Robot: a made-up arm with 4 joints.
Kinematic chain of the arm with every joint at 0, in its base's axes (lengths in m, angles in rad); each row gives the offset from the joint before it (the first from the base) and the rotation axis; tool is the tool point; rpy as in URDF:
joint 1: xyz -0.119 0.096 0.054 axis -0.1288 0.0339 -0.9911
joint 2: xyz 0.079 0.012 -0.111 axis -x
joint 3: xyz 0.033 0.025 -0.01 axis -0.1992 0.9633 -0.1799
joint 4: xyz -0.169 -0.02 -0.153 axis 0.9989 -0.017 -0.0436
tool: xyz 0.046 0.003 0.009 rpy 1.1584 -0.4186 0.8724
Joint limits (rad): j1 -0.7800..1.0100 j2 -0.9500..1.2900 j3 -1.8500..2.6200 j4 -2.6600..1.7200
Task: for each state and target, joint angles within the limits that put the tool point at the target. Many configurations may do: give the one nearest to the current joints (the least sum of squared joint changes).
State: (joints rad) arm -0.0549 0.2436 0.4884 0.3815
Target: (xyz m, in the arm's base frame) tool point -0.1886 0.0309 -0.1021
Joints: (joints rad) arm 0.1837 1.1011 0.3861 0.4913
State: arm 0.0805 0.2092 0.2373 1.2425
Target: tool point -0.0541 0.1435 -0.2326
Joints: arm 0.4744 -0.4271 -0.2961 1.1623
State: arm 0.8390 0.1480 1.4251 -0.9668
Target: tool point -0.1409 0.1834 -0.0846
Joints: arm 0.9120 -0.5296 0.7819 -1.3502
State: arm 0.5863 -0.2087 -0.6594 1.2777
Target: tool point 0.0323 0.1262 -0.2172
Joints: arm 0.7495 -0.7153 -0.5751 1.2103
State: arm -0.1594 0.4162 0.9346 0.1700
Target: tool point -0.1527 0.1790 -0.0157
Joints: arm 0.4153 0.3630 1.2744 0.1952
